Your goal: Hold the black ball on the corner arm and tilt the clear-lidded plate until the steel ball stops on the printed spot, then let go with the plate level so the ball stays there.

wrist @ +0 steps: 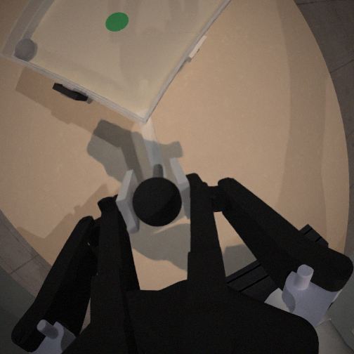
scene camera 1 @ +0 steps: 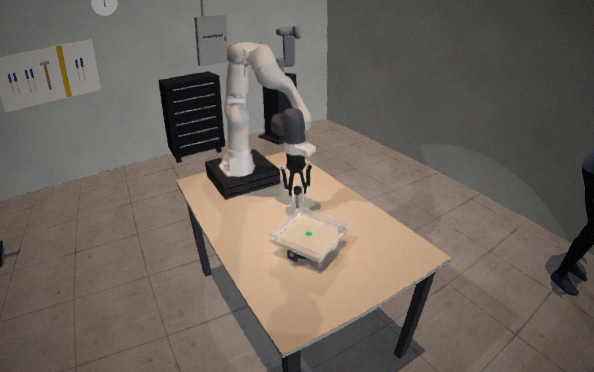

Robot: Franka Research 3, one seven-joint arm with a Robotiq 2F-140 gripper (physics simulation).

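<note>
The black ball sits on the corner arm of the clear-lidded plate. My gripper is shut on the black ball, one pale fingertip pad on each side of it. The plate stands raised above the table and looks slightly tilted. The printed green spot is near the plate's middle. The grey steel ball lies at a corner of the plate, against the walls and away from the spot.
The plate stands over a wooden table. A dark fitting shows under the plate in the scene view. The robot's black base is at the table's back edge. A person's legs show at the right, beyond the table.
</note>
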